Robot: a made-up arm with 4 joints.
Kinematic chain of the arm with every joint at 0, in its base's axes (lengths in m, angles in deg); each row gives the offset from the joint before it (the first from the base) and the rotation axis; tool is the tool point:
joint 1: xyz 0 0 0.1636 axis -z
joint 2: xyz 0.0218 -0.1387 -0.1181 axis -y
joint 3: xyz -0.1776 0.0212 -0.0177 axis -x
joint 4: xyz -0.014 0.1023 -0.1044 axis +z
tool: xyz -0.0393 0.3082 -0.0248
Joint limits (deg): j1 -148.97..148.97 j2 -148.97..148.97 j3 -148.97..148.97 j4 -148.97..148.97
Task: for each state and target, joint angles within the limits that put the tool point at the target. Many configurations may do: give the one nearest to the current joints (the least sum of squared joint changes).
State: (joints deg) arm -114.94 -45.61 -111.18 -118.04
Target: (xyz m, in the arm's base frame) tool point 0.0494 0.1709 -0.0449
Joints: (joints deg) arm -93.98 -78.14 -126.41 -101.33
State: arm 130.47 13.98 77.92 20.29
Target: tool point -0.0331 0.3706 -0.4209
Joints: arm 148.97 32.50 106.58 36.42
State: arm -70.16 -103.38 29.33 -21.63
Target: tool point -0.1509 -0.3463 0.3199
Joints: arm -70.03 -95.65 53.37 0.54
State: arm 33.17 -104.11 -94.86 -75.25
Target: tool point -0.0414 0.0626 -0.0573
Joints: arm 10.10 -146.74 -65.09 -92.18
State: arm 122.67 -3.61 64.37 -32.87
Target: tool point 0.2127 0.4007 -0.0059
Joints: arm 118.40 -59.30 57.34 -5.99
